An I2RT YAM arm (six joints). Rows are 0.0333 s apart.
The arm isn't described. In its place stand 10 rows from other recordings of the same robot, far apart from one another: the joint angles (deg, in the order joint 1, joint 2, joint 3, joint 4, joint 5, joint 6), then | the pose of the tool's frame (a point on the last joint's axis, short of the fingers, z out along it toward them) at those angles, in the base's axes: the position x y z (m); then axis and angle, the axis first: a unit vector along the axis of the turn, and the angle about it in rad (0 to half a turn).
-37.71 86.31 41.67 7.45 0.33 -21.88 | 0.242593 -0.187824 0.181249 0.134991 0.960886 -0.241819 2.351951
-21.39 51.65 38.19 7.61 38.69 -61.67 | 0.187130 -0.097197 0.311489 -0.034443 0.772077 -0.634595 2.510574
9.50 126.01 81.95 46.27 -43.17 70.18 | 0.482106 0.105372 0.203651 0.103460 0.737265 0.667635 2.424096
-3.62 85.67 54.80 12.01 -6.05 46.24 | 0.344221 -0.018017 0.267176 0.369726 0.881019 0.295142 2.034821
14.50 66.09 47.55 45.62 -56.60 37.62 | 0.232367 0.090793 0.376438 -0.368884 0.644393 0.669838 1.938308
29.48 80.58 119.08 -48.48 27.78 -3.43 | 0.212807 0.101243 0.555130 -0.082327 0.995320 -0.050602 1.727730
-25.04 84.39 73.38 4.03 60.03 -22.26 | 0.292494 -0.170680 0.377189 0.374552 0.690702 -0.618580 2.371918
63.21 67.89 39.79 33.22 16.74 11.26 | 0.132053 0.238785 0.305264 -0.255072 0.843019 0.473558 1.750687
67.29 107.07 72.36 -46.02 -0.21 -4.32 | 0.135279 0.323576 0.167517 -0.584586 0.810145 0.043863 3.005574
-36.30 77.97 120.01 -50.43 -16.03 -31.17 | 0.178135 -0.118655 0.564538 -0.071635 0.938245 -0.338475 1.862694
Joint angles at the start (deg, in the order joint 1, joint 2, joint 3, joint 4, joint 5, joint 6):
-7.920 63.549 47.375 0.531 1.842 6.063
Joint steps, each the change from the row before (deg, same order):
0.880 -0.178 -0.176 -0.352 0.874 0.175
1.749 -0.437 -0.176 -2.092 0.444 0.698
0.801 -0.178 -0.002 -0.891 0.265 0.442
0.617 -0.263 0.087 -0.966 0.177 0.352
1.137 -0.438 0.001 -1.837 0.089 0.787
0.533 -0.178 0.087 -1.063 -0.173 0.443
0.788 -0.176 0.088 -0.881 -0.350 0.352
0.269 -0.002 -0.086 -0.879 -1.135 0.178
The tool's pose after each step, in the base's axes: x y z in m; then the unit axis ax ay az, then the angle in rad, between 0 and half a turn. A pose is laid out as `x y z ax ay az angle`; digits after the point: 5 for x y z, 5 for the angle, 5 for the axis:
0.25685 -0.03342 0.30870 0.13328 0.99065 -0.02896 1.85072
0.25495 -0.02558 0.30559 0.12645 0.99183 -0.01711 1.88180
0.25414 -0.02209 0.30470 0.12474 0.99212 -0.01176 1.89396
0.25294 -0.01937 0.30457 0.12330 0.99234 -0.00749 1.90451
0.25063 -0.01427 0.30305 0.12024 0.99274 0.00277 1.92875
0.24951 -0.01178 0.30240 0.11810 0.99296 0.00958 1.94284
0.24853 -0.00811 0.30208 0.11202 0.99353 0.01888 1.95412
0.24790 -0.00622 0.29999 0.10434 0.99407 0.03050 1.97216

